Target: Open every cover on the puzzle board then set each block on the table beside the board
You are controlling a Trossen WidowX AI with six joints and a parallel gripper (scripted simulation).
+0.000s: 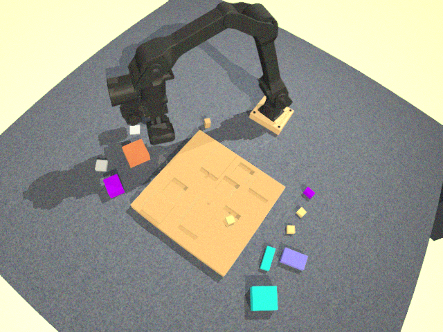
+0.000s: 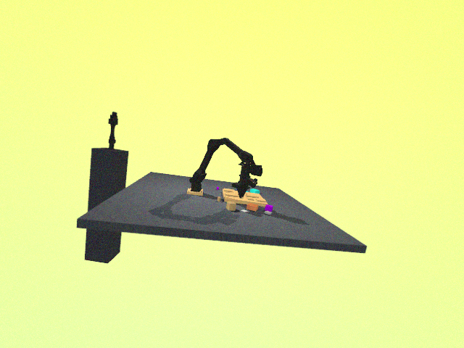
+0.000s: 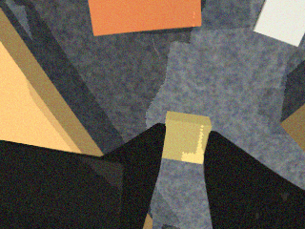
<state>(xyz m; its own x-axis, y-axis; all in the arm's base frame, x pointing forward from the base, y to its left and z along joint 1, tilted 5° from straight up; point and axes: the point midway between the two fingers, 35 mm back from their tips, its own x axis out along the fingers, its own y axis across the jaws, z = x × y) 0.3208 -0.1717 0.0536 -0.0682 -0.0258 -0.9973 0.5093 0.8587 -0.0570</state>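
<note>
Right now my gripper tip is 8 cm short of the orange block, 1 cm to the left of it and 5 cm above it. Round my gripper tip: cyan bar 5 cm ahead, 45 cm to the left, 5 cm below; tan cube 6 cm behind, 9 cm to the right, 4 cm below; purple block 19 cm ahead, 3 cm to the left, 5 cm below.
</note>
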